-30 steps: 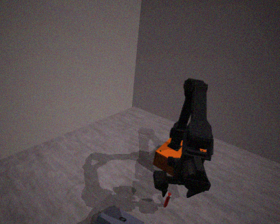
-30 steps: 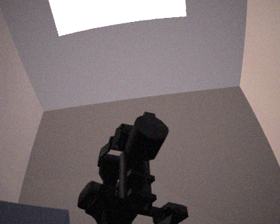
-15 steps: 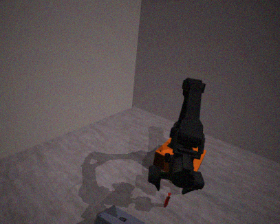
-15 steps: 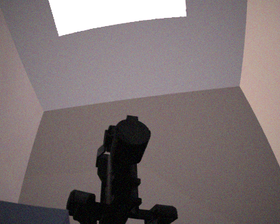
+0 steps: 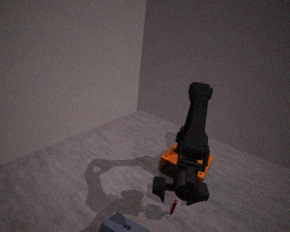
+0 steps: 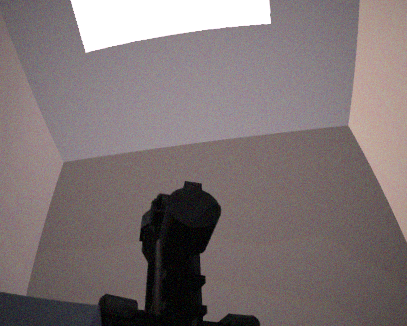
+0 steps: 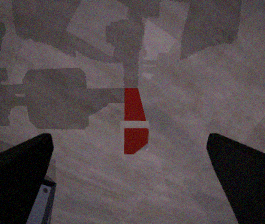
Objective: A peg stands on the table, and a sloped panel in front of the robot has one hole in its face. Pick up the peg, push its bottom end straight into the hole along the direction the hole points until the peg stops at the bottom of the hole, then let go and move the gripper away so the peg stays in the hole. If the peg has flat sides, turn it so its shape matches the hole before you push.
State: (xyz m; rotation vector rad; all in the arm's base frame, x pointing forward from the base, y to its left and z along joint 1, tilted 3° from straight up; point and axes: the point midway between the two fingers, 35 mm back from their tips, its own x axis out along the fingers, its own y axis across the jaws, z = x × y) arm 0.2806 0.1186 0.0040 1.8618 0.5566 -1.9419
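Now: gripper tip 20 mm above the red peg. From my gripper tip the other things lie so: grey-blue panel (190 mm ahead, 70 mm to the right, 30 mm below).
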